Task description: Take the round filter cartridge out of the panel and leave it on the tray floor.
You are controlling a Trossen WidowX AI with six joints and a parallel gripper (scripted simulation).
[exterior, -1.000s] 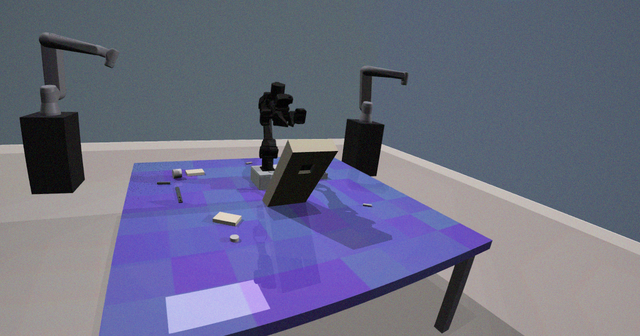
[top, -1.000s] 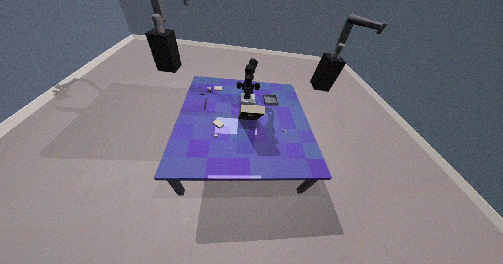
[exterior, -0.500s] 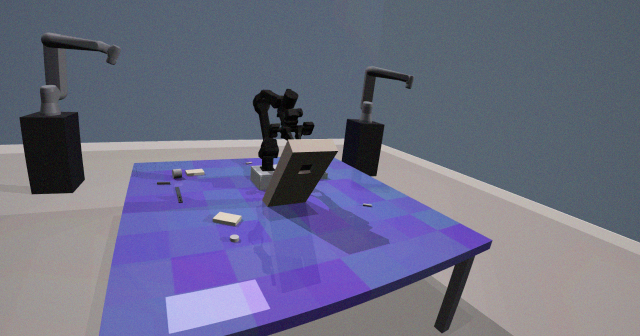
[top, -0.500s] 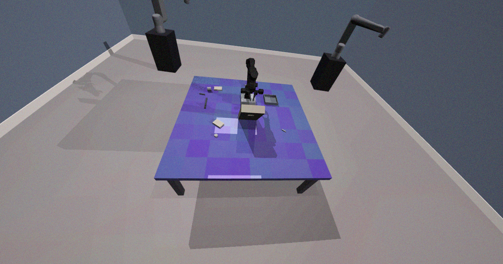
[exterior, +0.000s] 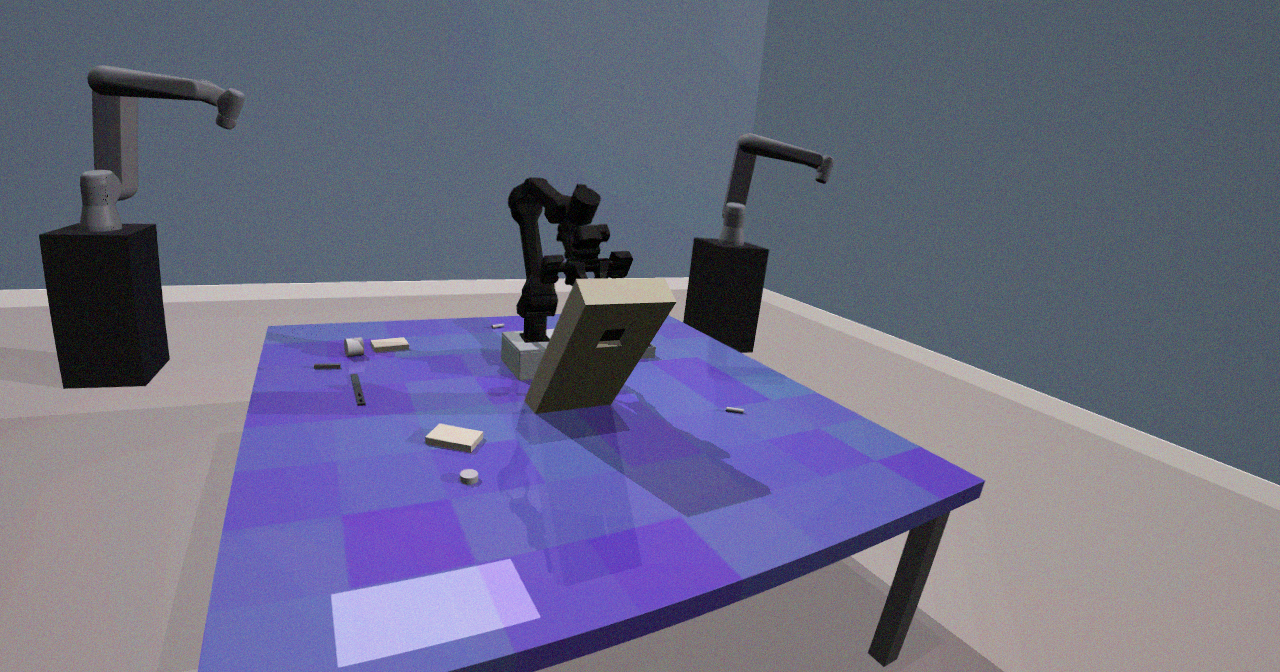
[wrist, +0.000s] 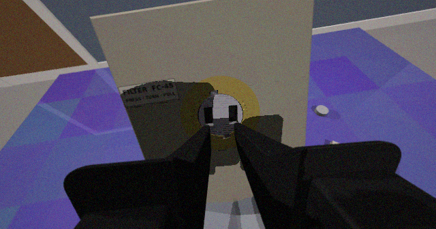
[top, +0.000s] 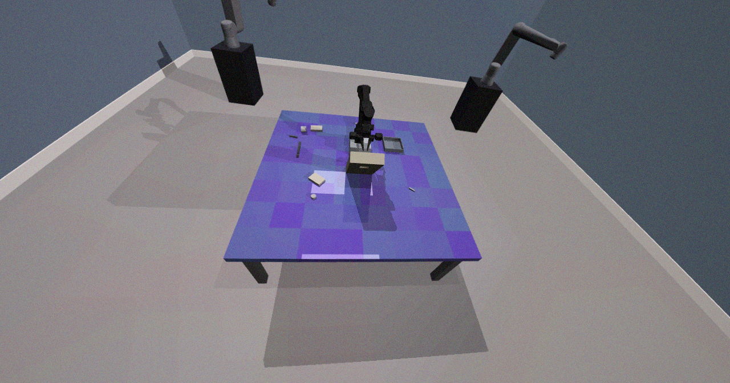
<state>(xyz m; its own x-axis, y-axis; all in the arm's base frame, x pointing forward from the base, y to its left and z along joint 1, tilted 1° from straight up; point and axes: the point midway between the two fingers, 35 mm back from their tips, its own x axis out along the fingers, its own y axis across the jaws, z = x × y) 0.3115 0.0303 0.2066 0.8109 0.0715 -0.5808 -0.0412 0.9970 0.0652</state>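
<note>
The filter cartridge is 4 cm ahead of my gripper tip and 3 cm below it. Also, from my gripper tip: tan service panel 1 cm behind, 11 cm below; then dark tray 43 cm behind, 24 cm to the left, 26 cm below; then small disc 16 cm ahead, 27 cm to the right, 26 cm below.
</note>
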